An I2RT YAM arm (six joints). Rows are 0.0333 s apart.
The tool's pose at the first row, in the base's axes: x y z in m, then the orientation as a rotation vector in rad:
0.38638, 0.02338, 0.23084, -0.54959, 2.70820, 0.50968
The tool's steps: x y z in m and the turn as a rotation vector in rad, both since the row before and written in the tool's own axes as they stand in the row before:
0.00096, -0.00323, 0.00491, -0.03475, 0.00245, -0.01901
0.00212, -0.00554, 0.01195, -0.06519, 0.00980, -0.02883
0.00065, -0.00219, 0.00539, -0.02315, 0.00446, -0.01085
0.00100, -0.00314, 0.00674, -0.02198, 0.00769, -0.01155
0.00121, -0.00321, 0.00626, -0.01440, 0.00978, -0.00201
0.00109, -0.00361, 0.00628, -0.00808, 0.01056, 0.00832
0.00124, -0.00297, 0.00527, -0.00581, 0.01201, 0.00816
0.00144, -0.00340, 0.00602, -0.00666, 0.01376, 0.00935
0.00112, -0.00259, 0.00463, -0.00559, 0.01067, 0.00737
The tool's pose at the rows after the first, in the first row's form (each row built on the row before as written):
0.38812, 0.02228, 0.22525, -0.58493, 2.69841, 0.55236
0.39150, 0.02210, 0.21235, -0.64431, 2.68533, 0.63343
0.39303, 0.02272, 0.20673, -0.66663, 2.68049, 0.66193
0.39493, 0.02325, 0.19949, -0.69120, 2.67801, 0.68813
0.39654, 0.02354, 0.19254, -0.70262, 2.68340, 0.70598
0.39837, 0.02364, 0.18545, -0.69951, 2.69601, 0.71756
0.39951, 0.02366, 0.17938, -0.69680, 2.71022, 0.72574
0.40069, 0.02367, 0.17242, -0.69362, 2.72648, 0.73516
0.40148, 0.02369, 0.16706, -0.69104, 2.73906, 0.74312

